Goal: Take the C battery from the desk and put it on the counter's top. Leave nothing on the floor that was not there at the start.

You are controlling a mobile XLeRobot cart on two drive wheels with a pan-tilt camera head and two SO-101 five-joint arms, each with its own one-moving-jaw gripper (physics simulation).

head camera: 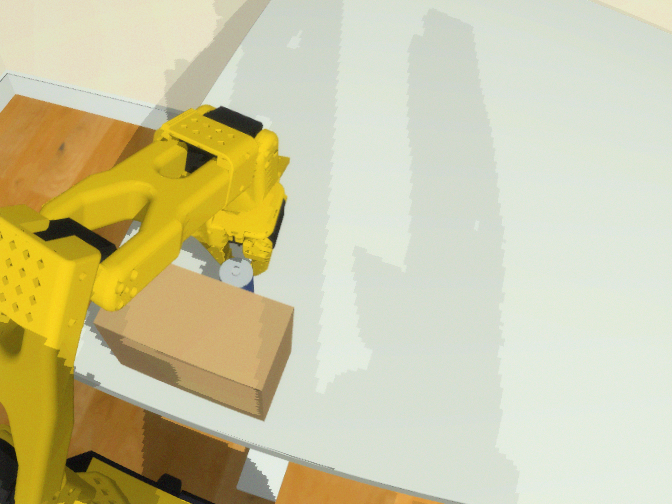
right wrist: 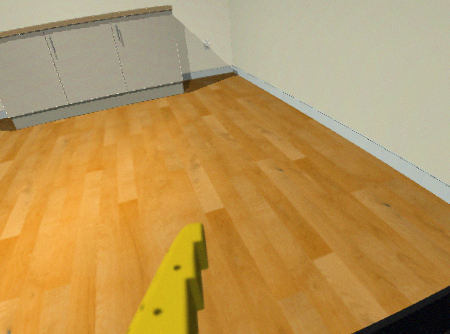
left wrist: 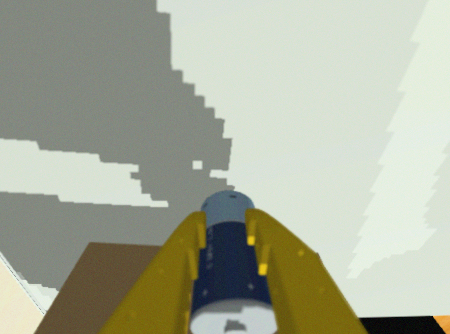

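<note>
The C battery [head camera: 234,279] [left wrist: 226,270], dark blue with grey ends, stands upright on the white desk [head camera: 569,244] [left wrist: 310,100], close behind a cardboard box. The box hides its lower part in the head view. My left gripper [head camera: 242,264] [left wrist: 226,216] has its two jaws against the battery's two sides, shut on it. My right gripper shows one notched jaw in the right wrist view, at the bottom; it is fully open, away from the desk. The counter's top [right wrist: 100,19] is a thin brown slab over pale cabinets at the upper left of the right wrist view.
The cardboard box [head camera: 206,325] [left wrist: 100,285] stands right beside the battery, near the desk's front edge. My left arm reaches in over the desk's left side. The right wrist view shows wooden floor [right wrist: 150,165] up to the counter cabinets [right wrist: 90,62] and a wall [right wrist: 340,60] at the right.
</note>
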